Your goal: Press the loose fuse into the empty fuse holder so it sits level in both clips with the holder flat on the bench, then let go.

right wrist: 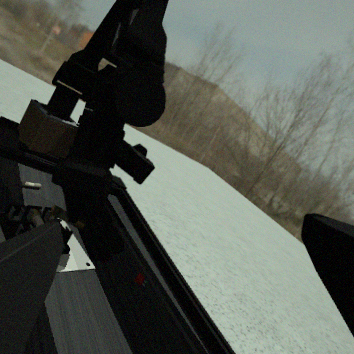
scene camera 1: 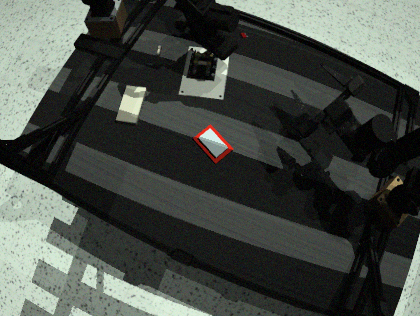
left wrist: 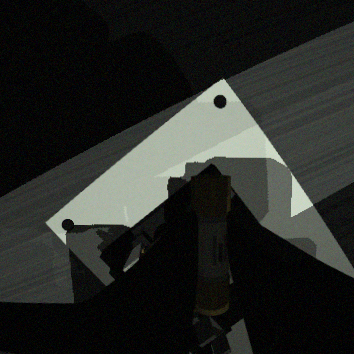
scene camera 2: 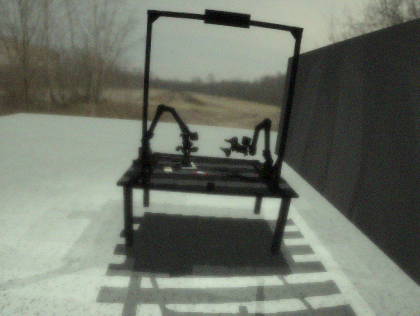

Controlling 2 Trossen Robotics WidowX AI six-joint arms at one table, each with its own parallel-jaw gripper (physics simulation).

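Pixels of known places: left gripper, fingertip midpoint: point(right wrist: 72, 219) point(scene camera 1: 211, 49) point(left wrist: 210, 222) point(scene camera 2: 187, 158); right gripper, fingertip midpoint: point(right wrist: 183, 230) point(scene camera 1: 306, 76) point(scene camera 2: 222, 143); left arm's base, link origin: point(right wrist: 56, 113) point(scene camera 1: 103, 9); right arm's base, link origin: point(scene camera 1: 398, 201) point(scene camera 2: 267, 169).
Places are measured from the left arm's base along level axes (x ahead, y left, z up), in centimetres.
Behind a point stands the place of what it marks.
My left gripper point(scene camera 1: 214, 56) {x 34.5, y -10.4, z -5.8 cm} point(scene camera 2: 186, 159) {x 34.5, y -10.4, z -5.8 cm} point(left wrist: 210, 222) {x 34.5, y -10.4, z -5.8 cm} is shut on a glass fuse point(left wrist: 213, 255) {x 33.9, y -11.2, z -5.1 cm} with brass end caps. The fuse is over the black fuse holder point(scene camera 1: 200, 72) {x 31.9, y -16.2, z -9.7 cm} point(left wrist: 117, 255) {x 29.8, y -9.8, z -8.7 cm} point(right wrist: 20, 215) {x 30.5, y -15.8, z -8.5 cm} in the left wrist view. The holder lies on a white plate point(scene camera 1: 200, 90) {x 32.5, y -21.6, z -10.7 cm} point(left wrist: 150, 165) {x 33.8, y -7.8, z -10.7 cm} point(right wrist: 77, 257) {x 37.3, y -8.6, z -10.7 cm} with dark corner holes. The fingers and dark shadow hide much of the holder, so I cannot tell whether the fuse touches the clips. My right gripper point(scene camera 1: 299, 87) {x 56.9, y -26.7, z 10.9 cm} point(scene camera 2: 226, 145) {x 56.9, y -26.7, z 10.9 cm} point(right wrist: 183, 230) {x 56.9, y -26.7, z 10.9 cm} is open and empty, raised at the right, away from the plate.
A cream block point(scene camera 1: 131, 104) {x 14.2, y -28.1, z -9.4 cm} point(scene camera 2: 168, 169) {x 14.5, y -27.0, z -9.4 cm} lies left of the plate. A red-rimmed pale rectangle point(scene camera 1: 213, 143) {x 37.7, y -37.2, z -9.4 cm} point(scene camera 2: 200, 173) {x 36.6, y -38.0, z -9.5 cm} lies in front. A small white cylinder point(scene camera 1: 159, 50) {x 18.6, y -8.9, z -10.0 cm} point(right wrist: 32, 185) {x 18.7, y -8.6, z -10.2 cm} lies left of the holder. A small red piece point(scene camera 1: 244, 35) {x 43.8, y -0.1, z -10.3 cm} point(right wrist: 140, 279) {x 43.8, y -0.3, z -10.3 cm} lies near the far edge.
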